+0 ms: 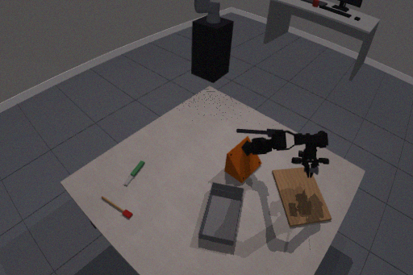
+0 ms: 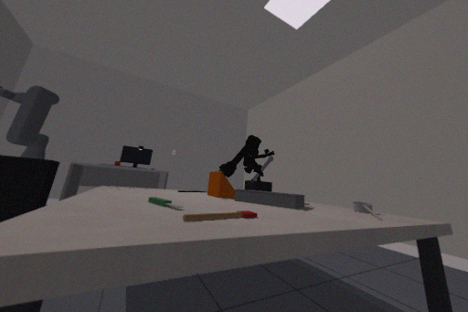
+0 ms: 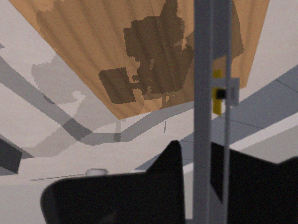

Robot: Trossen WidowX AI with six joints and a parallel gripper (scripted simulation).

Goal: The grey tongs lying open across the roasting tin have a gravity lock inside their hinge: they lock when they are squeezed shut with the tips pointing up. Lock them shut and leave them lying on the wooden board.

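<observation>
The yellow lock piece is 50 mm behind my gripper tip and 20 mm to the right of it. Round my gripper tip: black spatula 400 mm to the right, 320 mm behind, 150 mm below; then wooden board 150 mm below; then grey roasting tin 360 mm ahead, 280 mm to the right, 130 mm below.
</observation>
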